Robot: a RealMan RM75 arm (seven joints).
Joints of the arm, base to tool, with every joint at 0 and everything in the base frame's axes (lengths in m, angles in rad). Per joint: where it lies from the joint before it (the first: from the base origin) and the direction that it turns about. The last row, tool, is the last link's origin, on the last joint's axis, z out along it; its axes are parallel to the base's.
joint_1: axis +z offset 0 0 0.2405
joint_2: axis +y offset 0 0 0
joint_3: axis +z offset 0 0 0.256
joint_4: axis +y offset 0 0 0
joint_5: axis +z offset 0 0 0.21
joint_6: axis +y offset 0 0 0
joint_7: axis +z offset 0 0 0.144
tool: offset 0 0 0
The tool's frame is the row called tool.
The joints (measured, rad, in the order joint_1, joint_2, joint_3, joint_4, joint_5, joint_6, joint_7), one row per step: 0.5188 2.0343 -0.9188 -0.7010 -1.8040 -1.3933 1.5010; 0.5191 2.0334 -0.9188 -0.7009 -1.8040 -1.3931 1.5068; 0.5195 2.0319 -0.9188 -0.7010 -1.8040 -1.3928 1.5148; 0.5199 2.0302 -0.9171 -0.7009 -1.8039 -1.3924 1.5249; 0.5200 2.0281 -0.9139 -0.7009 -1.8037 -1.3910 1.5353; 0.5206 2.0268 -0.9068 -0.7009 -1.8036 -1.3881 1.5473; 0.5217 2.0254 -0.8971 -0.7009 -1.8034 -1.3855 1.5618; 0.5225 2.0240 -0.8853 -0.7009 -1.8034 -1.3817 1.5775; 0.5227 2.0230 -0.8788 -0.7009 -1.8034 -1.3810 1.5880; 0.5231 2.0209 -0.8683 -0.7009 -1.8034 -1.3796 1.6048; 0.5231 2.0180 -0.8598 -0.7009 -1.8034 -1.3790 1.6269; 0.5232 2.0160 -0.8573 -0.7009 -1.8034 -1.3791 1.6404; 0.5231 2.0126 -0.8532 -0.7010 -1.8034 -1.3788 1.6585
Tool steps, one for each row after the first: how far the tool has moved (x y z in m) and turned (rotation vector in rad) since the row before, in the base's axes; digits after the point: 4 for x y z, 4 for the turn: 0.0001 0.0002 0.0003 -0.0015 0.0016 -0.0047; 0.0002 0.0003 0.0006 -0.0018 0.0018 -0.0064; 0.0003 0.0005 0.0010 -0.0011 0.0034 -0.0091; 0.0007 0.0007 0.0014 0.0010 0.0035 -0.0108; 0.0007 0.0011 0.0018 0.0042 0.0060 -0.0141; 0.0006 0.0014 0.0023 0.0052 0.0085 -0.0166; 0.0010 0.0015 0.0026 0.0072 0.0095 -0.0194; 0.0006 0.0006 0.0015 0.0024 0.0065 -0.0116; 0.0010 0.0011 0.0026 0.0044 0.0101 -0.0186; 0.0011 0.0009 0.0026 0.0008 0.0115 -0.0219; 0.0005 0.0004 0.0012 -0.0018 0.0059 -0.0118; 0.0009 0.0006 0.0021 -0.0011 0.0074 -0.0165
